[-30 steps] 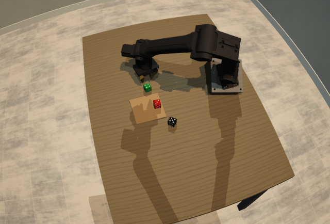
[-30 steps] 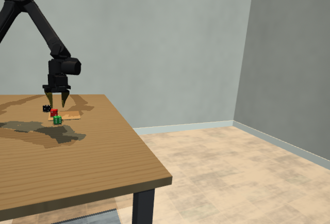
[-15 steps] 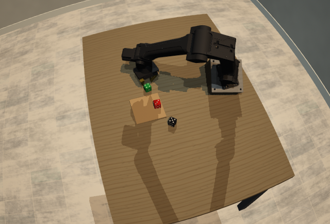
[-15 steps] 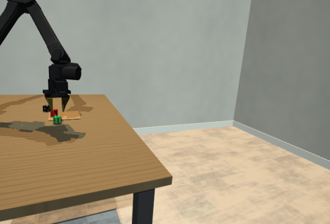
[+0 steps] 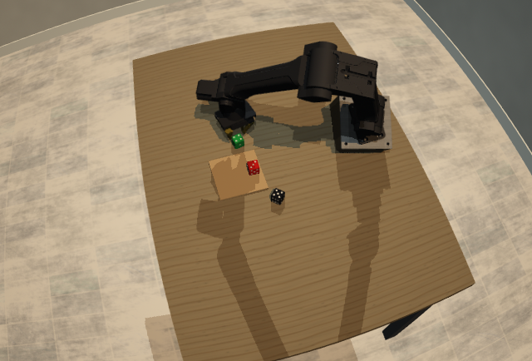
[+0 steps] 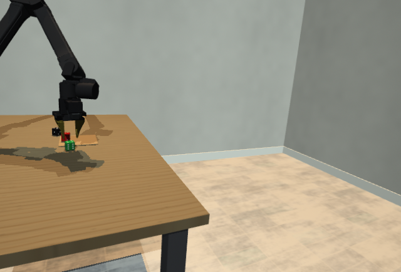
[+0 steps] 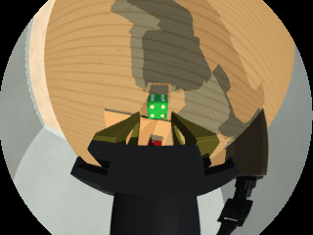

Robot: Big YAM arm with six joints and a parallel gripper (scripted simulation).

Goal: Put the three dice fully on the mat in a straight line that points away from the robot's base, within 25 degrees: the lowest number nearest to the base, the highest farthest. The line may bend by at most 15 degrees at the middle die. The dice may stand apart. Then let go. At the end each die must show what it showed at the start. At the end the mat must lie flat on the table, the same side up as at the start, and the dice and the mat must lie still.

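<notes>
The green die lies 4 cm below my hand. The rest, counted from my hand: black die 7 cm behind, 21 cm to the left, 4 cm below; then tan mat 2 cm ahead, 11 cm to the left, 5 cm below; then red die 3 cm behind, 11 cm to the left, 3 cm below.
</notes>
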